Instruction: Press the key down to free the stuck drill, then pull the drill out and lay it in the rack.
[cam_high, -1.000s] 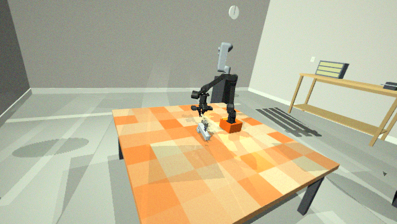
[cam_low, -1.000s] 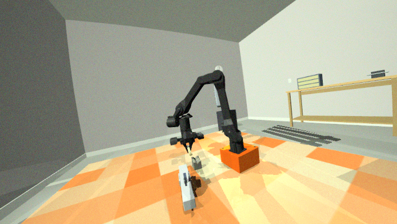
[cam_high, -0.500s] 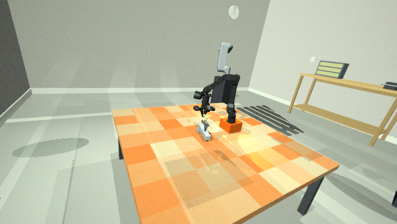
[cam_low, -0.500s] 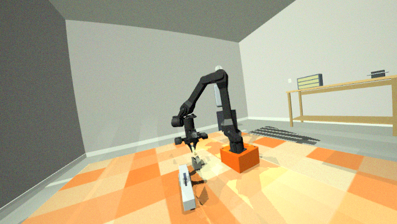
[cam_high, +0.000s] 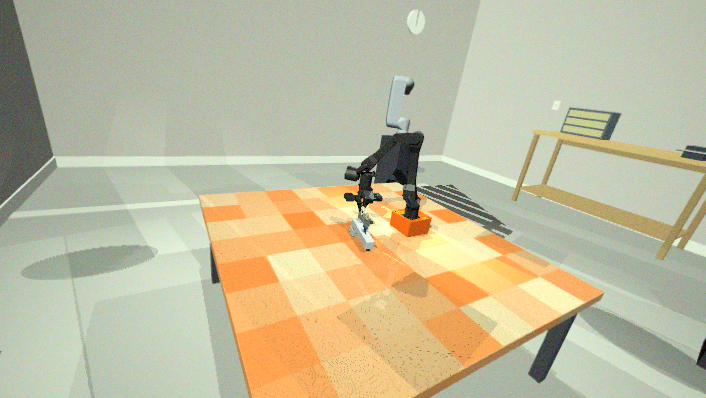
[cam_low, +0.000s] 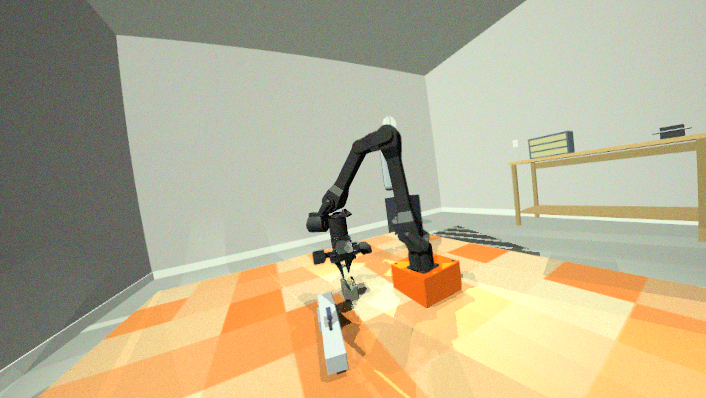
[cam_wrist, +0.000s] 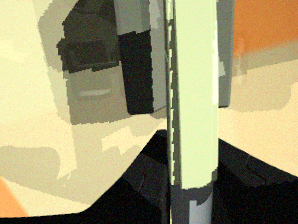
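Right now the grey rack is 50 mm to the left of my gripper tip, 20 mm ahead of it and 10 mm below it. Also, from my gripper tip: grey block (180 mm to the left, 140 mm ahead); thin dark blue drill (210 mm to the left, 140 mm ahead, 20 mm above).
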